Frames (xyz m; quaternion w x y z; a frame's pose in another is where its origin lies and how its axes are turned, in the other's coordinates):
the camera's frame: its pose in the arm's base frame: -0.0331 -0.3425 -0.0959 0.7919 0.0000 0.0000 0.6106
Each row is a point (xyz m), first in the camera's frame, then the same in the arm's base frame.
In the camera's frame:
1: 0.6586 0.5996 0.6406
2: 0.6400 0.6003 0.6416
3: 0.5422 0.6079 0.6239
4: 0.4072 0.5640 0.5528
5: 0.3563 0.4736 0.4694
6: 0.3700 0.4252 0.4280
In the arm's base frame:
1: -0.4455 0.4469 0.5447
2: -0.4509 0.4291 0.5457
3: -0.4831 0.3365 0.5280
4: -0.4750 0.1947 0.4569
5: -0.4005 0.1225 0.3735
6: -0.3502 0.1235 0.3321

